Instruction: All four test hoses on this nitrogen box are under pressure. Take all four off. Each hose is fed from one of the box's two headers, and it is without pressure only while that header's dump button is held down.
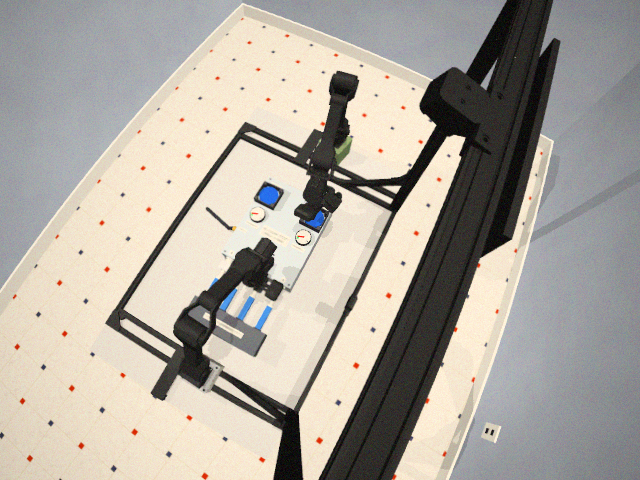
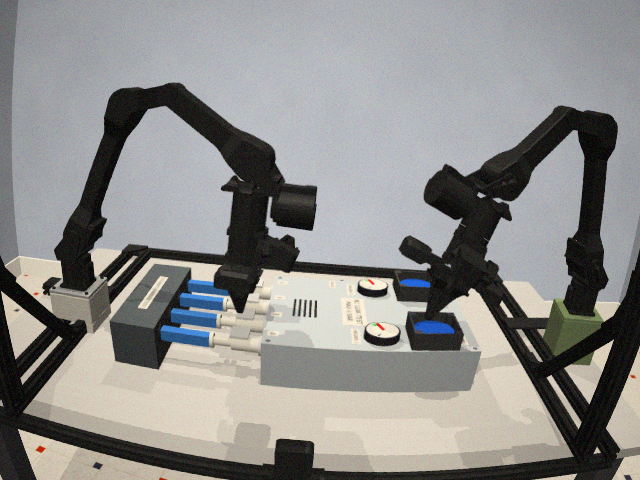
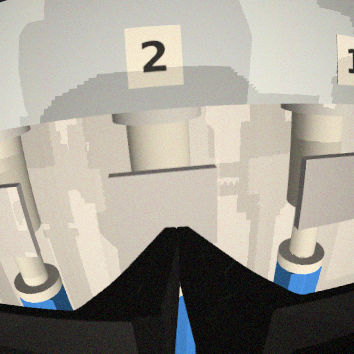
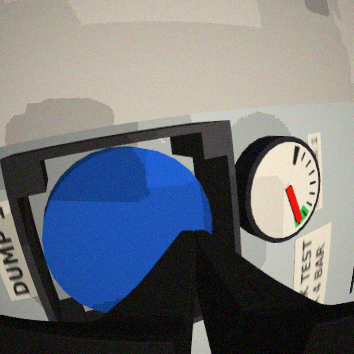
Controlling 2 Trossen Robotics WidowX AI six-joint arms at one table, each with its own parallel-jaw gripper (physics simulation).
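Frame: origin at the left arm's base, x ahead, y left, z up, level; metres.
Seen in the pictures: left gripper, fingertip midpoint: (image 1: 257, 286) (image 2: 239, 312) (image 3: 176, 238); right gripper, fingertip midpoint: (image 1: 312, 219) (image 2: 426, 319) (image 4: 192, 241); left arm's base, link origin: (image 1: 199, 372) (image 2: 78, 283); right arm's base, link origin: (image 1: 335, 139) (image 2: 578, 309).
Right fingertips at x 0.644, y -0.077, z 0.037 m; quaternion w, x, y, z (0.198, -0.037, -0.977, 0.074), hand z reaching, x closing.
Offsets run from my right fingertips to a thing's middle. "pt": to the spot under its first point.
The grey nitrogen box (image 1: 244, 233) (image 2: 366, 367) carries four blue hoses {pt dx -0.380, dy +0.046, dz -0.055 m} (image 2: 194, 317) (image 1: 246, 308) plugged into one end. My left gripper (image 3: 176, 238) (image 2: 239, 307) is shut and empty; its tip rests on the grey collar {pt dx -0.285, dy +0.059, dz -0.039 m} (image 3: 158, 200) of the hose under label 2 {pt dx -0.239, dy +0.057, dz -0.036 m} (image 3: 154, 56). My right gripper (image 4: 192, 241) (image 2: 430, 315) is shut and empty; its tip is on the blue DUMP 1 button {dx +0.016, dy +0.001, dz -0.031 m} (image 4: 116, 228) (image 2: 433, 328) (image 1: 315, 220). The gauge {pt dx -0.066, dy -0.001, dz -0.021 m} (image 4: 284, 189) (image 2: 383, 332) beside it points into its green mark. The other dump button {dx +0.014, dy +0.191, dz -0.031 m} (image 2: 414, 283) (image 1: 269, 195) is untouched.
The hoses run into a dark grey block {pt dx -0.468, dy -0.051, dz -0.044 m} (image 2: 132, 329) (image 1: 242, 340). A thin black tool with an orange tip {pt dx -0.131, dy +0.341, dz -0.103 m} (image 1: 218, 217) lies beside the box. A green block (image 1: 343, 149) (image 2: 551, 324) stands by the right arm's base. A black frame (image 1: 177, 224) rims the table.
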